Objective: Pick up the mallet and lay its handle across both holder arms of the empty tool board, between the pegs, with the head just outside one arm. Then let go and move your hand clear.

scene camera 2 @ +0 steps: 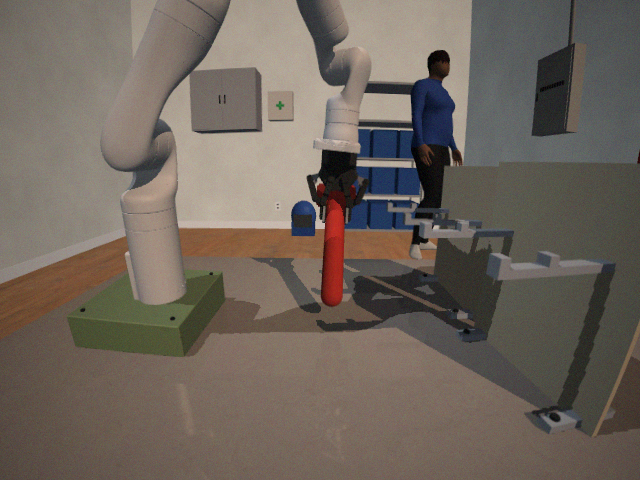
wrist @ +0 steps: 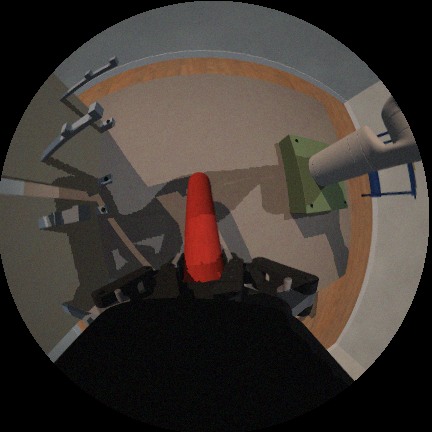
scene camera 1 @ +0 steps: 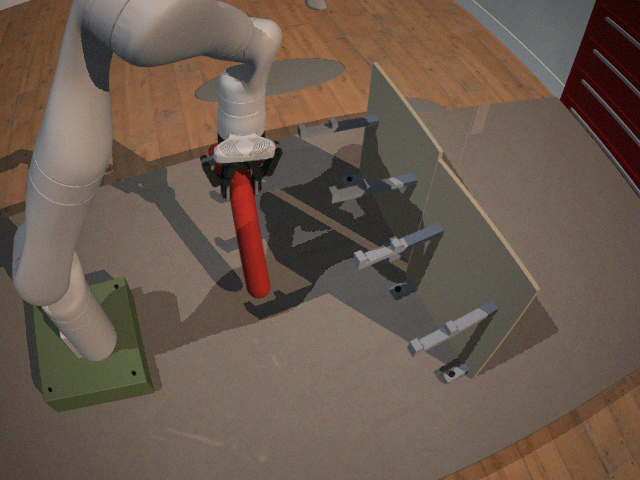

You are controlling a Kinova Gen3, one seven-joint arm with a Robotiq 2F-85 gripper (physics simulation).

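Observation:
The red mallet (scene camera 1: pixel 250 242) (scene camera 2: pixel 333 258) (wrist: pixel 201 220) is off the table. My gripper (scene camera 1: pixel 241 192) (scene camera 2: pixel 336 212) (wrist: pixel 203 258) is shut on it at the head end. The handle points towards the scene cameras; the head is mostly hidden by the fingers, with bits of red at both sides. The holder has a back panel (scene camera 1: pixel 398 118) and a front panel (scene camera 1: pixel 475 242) (scene camera 2: pixel 558 206), both upright, right of the gripper. The front panel's two arms (scene camera 1: pixel 379 253) (scene camera 1: pixel 439 336) (scene camera 2: pixel 563 268) and the back panel's two arms (scene camera 1: pixel 317 129) (scene camera 1: pixel 347 193) carry pegs and no tool.
The arm's green base block (scene camera 1: pixel 93 351) (scene camera 2: pixel 149 320) (wrist: pixel 307 185) stands at the left. Dark feet (scene camera 1: pixel 400 289) (scene camera 1: pixel 452 373) stick out at the foot of the panels. A person (scene camera 2: pixel 433 118) stands in the background near a shelf with blue bins (scene camera 2: pixel 383 180).

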